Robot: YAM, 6 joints.
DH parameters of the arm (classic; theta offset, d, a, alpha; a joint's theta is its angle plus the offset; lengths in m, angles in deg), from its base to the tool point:
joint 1: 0 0.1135 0.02 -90
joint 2: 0 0 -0.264 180
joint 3: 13.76 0 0.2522 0
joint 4: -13.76 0 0.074 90
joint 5: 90 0 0 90
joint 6: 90 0.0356 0 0
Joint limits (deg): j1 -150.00..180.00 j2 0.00..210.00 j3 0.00..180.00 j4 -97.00..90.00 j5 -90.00..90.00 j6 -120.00..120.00
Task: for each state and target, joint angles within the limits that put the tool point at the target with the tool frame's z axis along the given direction. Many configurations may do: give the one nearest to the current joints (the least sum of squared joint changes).
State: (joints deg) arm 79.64 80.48 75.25 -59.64 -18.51 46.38
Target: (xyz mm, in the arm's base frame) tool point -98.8 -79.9 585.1 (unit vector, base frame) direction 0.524 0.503 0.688
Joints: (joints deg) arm 39.78 33.06 110.49 -33.91 -2.93 46.38
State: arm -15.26 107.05 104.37 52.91 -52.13 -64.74
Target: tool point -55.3 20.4 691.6 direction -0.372 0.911 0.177
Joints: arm 15.97 77.83 147.21 51.77 -78.06 -64.74
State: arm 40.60 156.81 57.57 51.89 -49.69 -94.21
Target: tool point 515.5 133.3 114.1 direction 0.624 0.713 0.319
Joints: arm 12.34 150.50 94.57 78.65 -34.29 -94.21
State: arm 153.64 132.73 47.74 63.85 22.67 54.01
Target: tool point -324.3 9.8 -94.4 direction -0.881 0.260 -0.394
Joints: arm 179.89 161.33 47.35 89.89 14.98 54.01
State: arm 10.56 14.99 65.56 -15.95 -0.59 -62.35
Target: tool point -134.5 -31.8 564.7 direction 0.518 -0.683 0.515
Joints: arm 2.80 28.72 103.21 -27.71 45.03 -62.35
